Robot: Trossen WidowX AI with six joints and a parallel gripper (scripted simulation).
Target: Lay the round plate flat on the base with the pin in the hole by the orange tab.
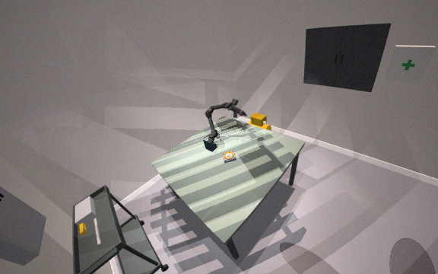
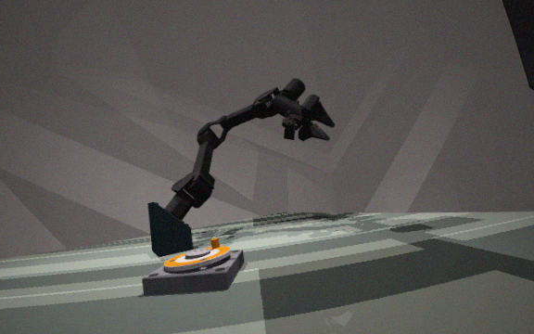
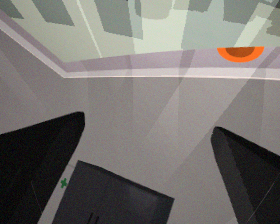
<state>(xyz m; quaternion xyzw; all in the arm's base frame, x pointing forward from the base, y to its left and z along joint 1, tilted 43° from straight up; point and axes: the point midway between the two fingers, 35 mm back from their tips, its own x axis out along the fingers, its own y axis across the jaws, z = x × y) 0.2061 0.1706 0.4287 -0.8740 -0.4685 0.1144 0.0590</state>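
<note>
The round plate lies 6 cm ahead of my gripper tip, 43 cm to the right of it and 24 cm below it. Also, from my gripper tip: square base (7 cm ahead, 45 cm to the right, 25 cm below).
</note>
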